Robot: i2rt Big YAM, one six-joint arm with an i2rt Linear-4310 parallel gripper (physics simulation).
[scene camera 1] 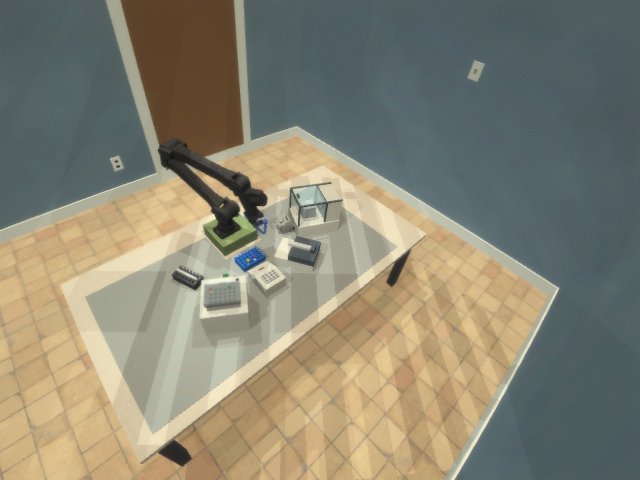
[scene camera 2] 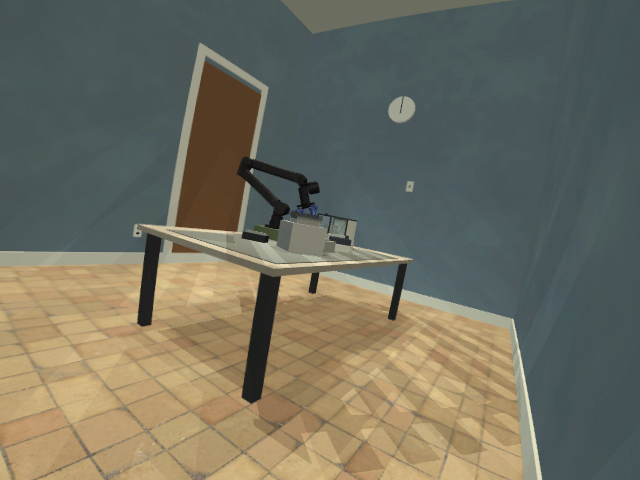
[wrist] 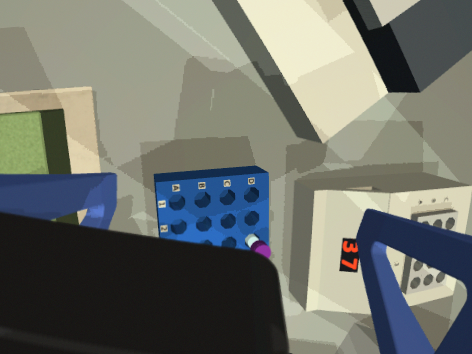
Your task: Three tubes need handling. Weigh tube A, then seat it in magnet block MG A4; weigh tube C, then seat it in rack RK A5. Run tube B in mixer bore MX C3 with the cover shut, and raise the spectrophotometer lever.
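Pixels of known places: gripper, fingertip midpoint: [scene camera 1: 260, 229] [wrist: 241, 207]; arm's base at its link origin: [scene camera 1: 227, 229] [scene camera 2: 275, 228].
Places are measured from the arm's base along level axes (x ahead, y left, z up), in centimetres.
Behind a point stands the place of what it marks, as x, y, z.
Note:
My gripper [scene camera 1: 256, 225] {18.5, 7.7, 9.1} [scene camera 2: 307, 211] {18.5, 7.7, 9.1} [wrist: 241, 207] {18.5, 7.7, 9.1} is open and empty, above the table beside the blue rack [scene camera 1: 250, 258] [wrist: 190, 215]. In the wrist view a tube with a magenta cap [wrist: 260, 248] {22.5, 0.8, -1.2} stands in column D of the rack; the arm hides the lower rows. A yellow cap [scene camera 1: 248, 260] {22.7, -3.5, -1.3} also shows in the rack in scene camera 1. The glass-walled balance [scene camera 1: 312, 223] {25.8, 36.4, 1.3} [scene camera 2: 351, 228] {31.1, 46.7, 8.3} stands at the far end. A white box with a grey bored block [scene camera 1: 222, 294] {39.9, -27.3, 12.4} [scene camera 2: 301, 238] {42.8, -33.6, 0.3} holds small orange and green spots. Tube letters, magnet block and mixer labels are unreadable.
A white block [scene camera 1: 268, 279] {38.8, -4.3, 0.4} [wrist: 332, 225] {29.2, 0.8, -2.5} reading 37 adjoins the rack. A white device with a dark body and pale bar [scene camera 1: 310, 253] {40.6, 20.4, 1.4} [wrist: 295, 55] {26.3, 14.2, -2.1} stands beyond. A black slotted holder [scene camera 1: 187, 277] {11.6, -29.6, -3.2} [scene camera 2: 255, 236] {12.9, -31.7, -4.2}, a small grey device [scene camera 1: 284, 222] {14.8, 26.2, 0.2} and the green arm base [scene camera 1: 235, 245] {9.2, -1.6, -3.2} [wrist: 22, 142] {8.4, 10.3, 0.0} are nearby.

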